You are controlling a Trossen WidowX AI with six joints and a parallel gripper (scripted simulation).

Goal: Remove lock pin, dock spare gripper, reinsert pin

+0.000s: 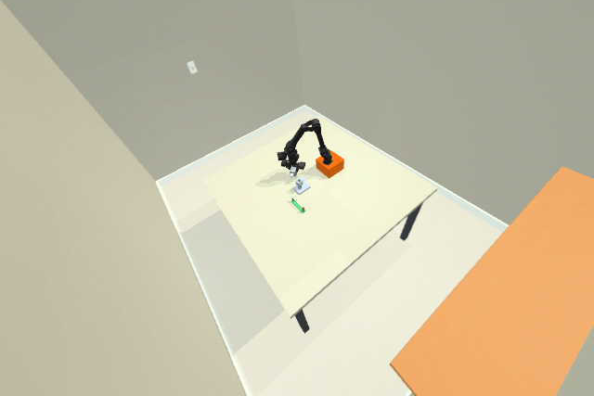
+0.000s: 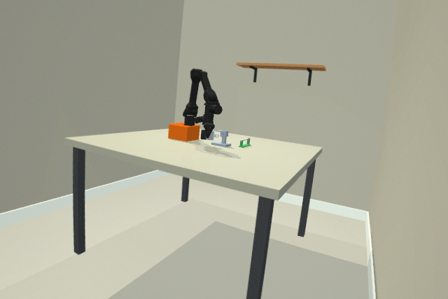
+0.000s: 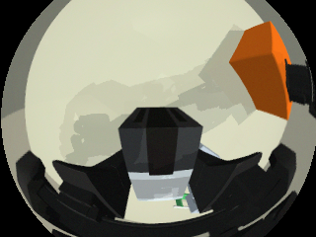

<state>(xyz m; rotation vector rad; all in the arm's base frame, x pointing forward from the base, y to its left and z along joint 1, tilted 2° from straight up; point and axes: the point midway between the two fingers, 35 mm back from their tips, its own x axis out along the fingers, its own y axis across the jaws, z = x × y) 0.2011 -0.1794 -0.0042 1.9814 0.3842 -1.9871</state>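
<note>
The grey mount lies 120 mm to the left of my gripper tip, 70 mm ahead of it and 10 mm below it. Also, from my gripper tip: spare gripper (20 mm above, 10 mm to the left, 10 mm ahead).
</note>
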